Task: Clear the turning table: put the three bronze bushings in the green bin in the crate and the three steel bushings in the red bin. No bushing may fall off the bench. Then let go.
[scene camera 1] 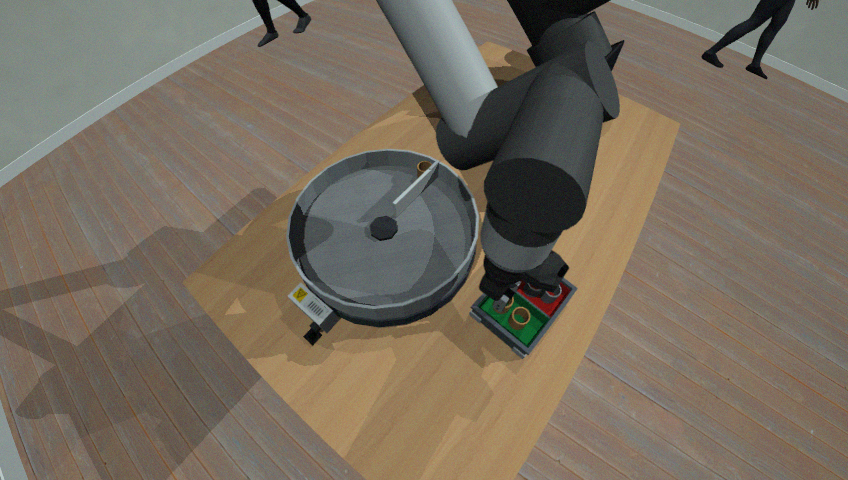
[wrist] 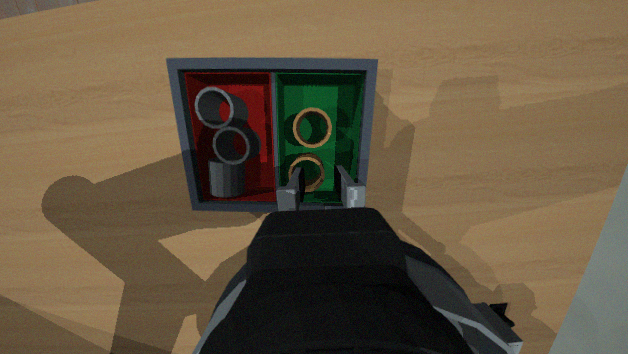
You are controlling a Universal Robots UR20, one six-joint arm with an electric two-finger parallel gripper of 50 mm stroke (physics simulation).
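Frame: origin at the arm's base, x right, y ahead, z up, level; metres.
Seen in the pictures: gripper, between the fingertips: [scene camera 1: 502,301] [wrist: 319,177].
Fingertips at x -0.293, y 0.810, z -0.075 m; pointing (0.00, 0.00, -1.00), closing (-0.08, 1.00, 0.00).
A point is followed by its place in that frame.
One bronze bushing [scene camera 1: 423,168] @(x 0.071, y 0.667, z -0.064 m) stands on the round grey turning table [scene camera 1: 357,267] @(x -0.019, y 0.963, z -0.078 m), by its rim and the light bar. Two bronze bushings are in the green bin [scene camera 1: 536,324] @(x -0.375, y 0.778, z -0.126 m) [wrist: 299,94] @(x -0.377, y 0.785, z -0.125 m): one [scene camera 1: 518,323] @(x -0.345, y 0.819, z -0.088 m) [wrist: 329,128] @(x -0.339, y 0.819, z -0.087 m) upright near the middle, the other [wrist: 306,158] @(x -0.309, y 0.797, z -0.087 m) partly hidden by a finger. In the red bin [wrist: 257,100] @(x -0.370, y 0.737, z -0.125 m) are three steel bushings: one [wrist: 240,107] @(x -0.359, y 0.725, z -0.104 m) leaning at the far corner, one [wrist: 254,146] @(x -0.319, y 0.739, z -0.101 m) leaning beside it, one [wrist: 227,179] @(x -0.284, y 0.711, z -0.089 m) with its side facing the camera. My gripper [scene camera 1: 504,299] @(x -0.293, y 0.810, z -0.075 m) [wrist: 319,177] @(x -0.293, y 0.810, z -0.075 m) is open, low over the green bin; its left finger overlaps the partly hidden bushing in the wrist view.
The grey crate [wrist: 270,64] @(x -0.392, y 0.764, z -0.081 m) holds both bins, parted by a thin divider [wrist: 274,135] @(x -0.331, y 0.764, z -0.089 m). It stands beside the turning table, whose raised rim runs all round. A light bar [scene camera 1: 413,185] @(x 0.024, y 0.747, z -0.028 m) crosses part of the table. A labelled box [scene camera 1: 313,308] @(x -0.029, y 1.089, z -0.073 m) sits at the table's outer side.
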